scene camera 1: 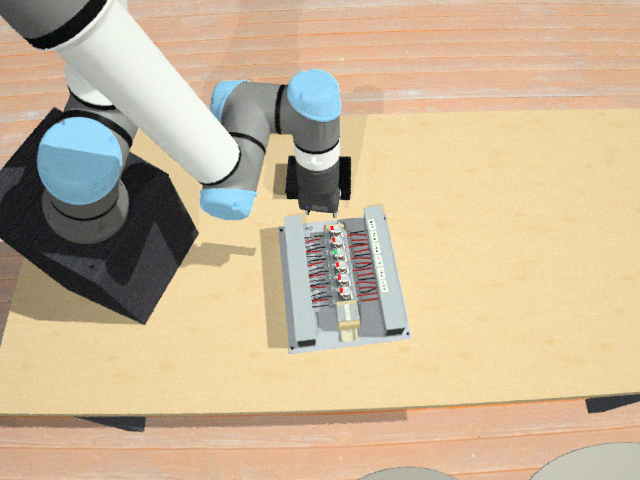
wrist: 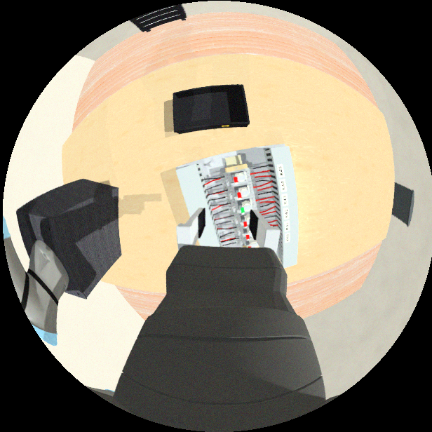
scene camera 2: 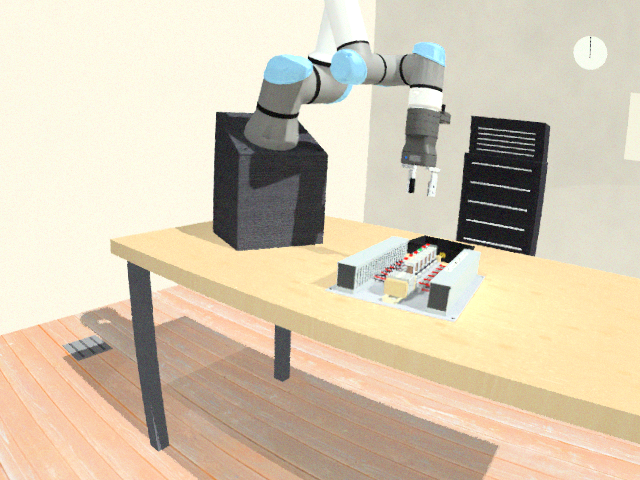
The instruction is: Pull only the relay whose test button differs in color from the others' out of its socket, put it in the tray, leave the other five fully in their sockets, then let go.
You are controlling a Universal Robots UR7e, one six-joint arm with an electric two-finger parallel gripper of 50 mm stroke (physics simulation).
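Places are measured from the arm's base along level axes (x back, y right, z up), in millimetres.
Pixels of known places: gripper, fingertip midpoint: (scene camera 1: 321, 212) (scene camera 2: 420, 194); arm's base at its link origin: (scene camera 1: 86, 205) (scene camera 2: 270, 137).
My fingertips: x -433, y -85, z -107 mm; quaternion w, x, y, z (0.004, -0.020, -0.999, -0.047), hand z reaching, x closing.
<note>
For each thing: its top centre in the pictures, then the offset to it from my fingertips.
- relay with the green test button, top centre: (scene camera 1: 339, 251) (scene camera 2: 423, 249) dy +28, dx -39, dz -118 mm
- black tray at its top centre: (scene camera 1: 318, 173) (scene camera 2: 441, 243) dy -202, dx +33, dz -152 mm
- beige block at its top centre: (scene camera 1: 347, 313) dy +164, dx -69, dz -140 mm
The relay with the green test button (scene camera 1: 339, 255) (scene camera 2: 420, 250) (wrist: 245, 206) sits in its socket, third in the row from the tray end. The other five relays, such as the end one (scene camera 1: 345, 294), have red buttons and sit in the same row. The black tray (scene camera 1: 344, 178) (scene camera 2: 454, 248) (wrist: 210, 128) stands on the table beyond the panel's far end, partly hidden by the arm in scene camera 1. My gripper (scene camera 1: 321, 213) (scene camera 2: 421, 192) (wrist: 227, 217) is open and empty, pointing down, well above the panel.
Two grey wire ducts (scene camera 1: 299, 284) (scene camera 1: 390, 284) run along both sides of the relay row, with red and black wires between. A beige block (scene camera 1: 347, 313) stands on the rail at the near end. The black robot pedestal (scene camera 1: 155, 206) (scene camera 2: 279, 206) is at the left.
</note>
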